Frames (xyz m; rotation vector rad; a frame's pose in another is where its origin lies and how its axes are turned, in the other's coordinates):
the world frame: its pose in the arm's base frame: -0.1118 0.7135 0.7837 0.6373 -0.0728 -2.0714
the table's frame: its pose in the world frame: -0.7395 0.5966 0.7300 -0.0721 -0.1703 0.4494
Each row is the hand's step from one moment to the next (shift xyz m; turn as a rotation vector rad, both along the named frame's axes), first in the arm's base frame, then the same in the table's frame.
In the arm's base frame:
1: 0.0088 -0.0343 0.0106 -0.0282 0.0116 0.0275
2: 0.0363 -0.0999 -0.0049 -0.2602 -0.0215 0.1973
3: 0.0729 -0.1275 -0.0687 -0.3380 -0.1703 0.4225
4: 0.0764 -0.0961 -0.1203 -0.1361 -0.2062 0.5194
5: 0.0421 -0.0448 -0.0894 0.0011 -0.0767 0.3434
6: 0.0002 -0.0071 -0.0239 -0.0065 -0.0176 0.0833
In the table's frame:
1: 0.0318 0.0167 0.0089 -0.0114 -0.0183 0.0350
2: 0.0953 0.0460 -0.0113 0.0282 -0.1701 0.2782
3: 0.1255 0.0618 -0.0820 0.1593 -0.1434 0.5252
4: 0.0997 0.0427 -0.1334 0.1622 0.0825 0.5456
5: 0.0494 0.0144 -0.0955 0.0384 0.1307 0.3244
6: 0.0096 -0.0071 -0.0219 0.0091 0.0253 0.0811

